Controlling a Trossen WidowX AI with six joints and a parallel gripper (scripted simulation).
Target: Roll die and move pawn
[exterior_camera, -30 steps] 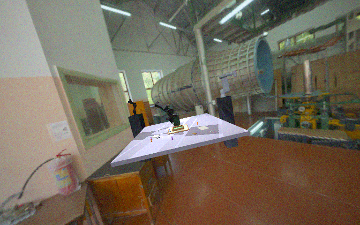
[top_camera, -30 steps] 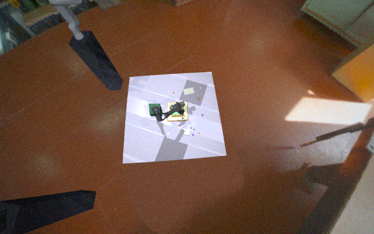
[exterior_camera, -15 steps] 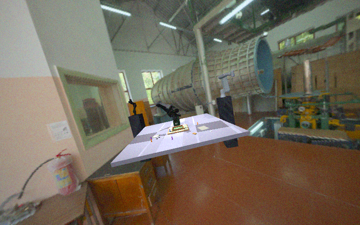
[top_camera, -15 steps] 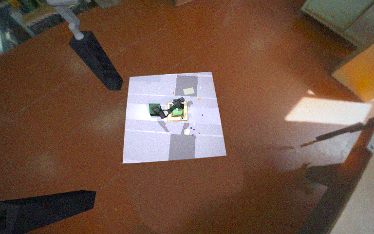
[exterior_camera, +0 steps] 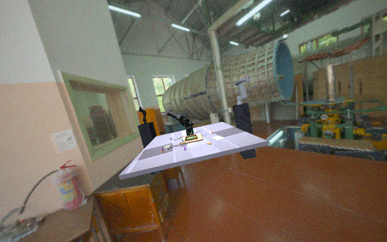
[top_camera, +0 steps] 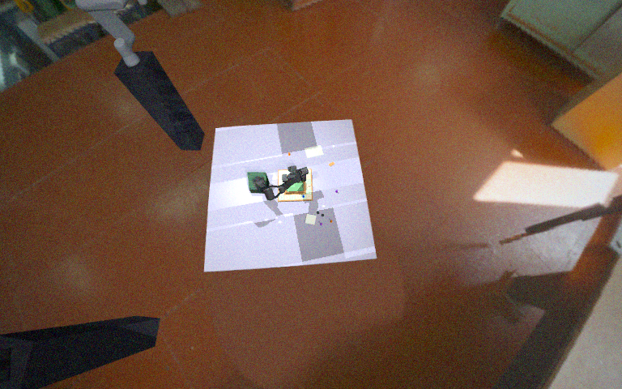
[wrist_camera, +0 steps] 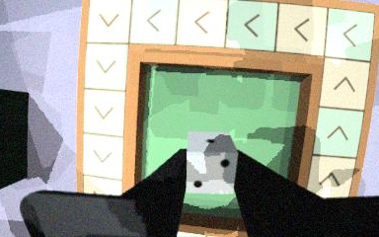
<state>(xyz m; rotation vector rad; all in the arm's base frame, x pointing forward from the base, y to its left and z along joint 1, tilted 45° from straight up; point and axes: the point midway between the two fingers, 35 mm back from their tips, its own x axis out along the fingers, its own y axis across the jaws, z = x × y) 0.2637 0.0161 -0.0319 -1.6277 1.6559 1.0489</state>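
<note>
Now: the blue pawn 8 cm ahead of my gripper tip, 12 cm to the right of it and 5 cm below it. From my gripper tip the other things lie so: white die right at my gripper tip.
</note>
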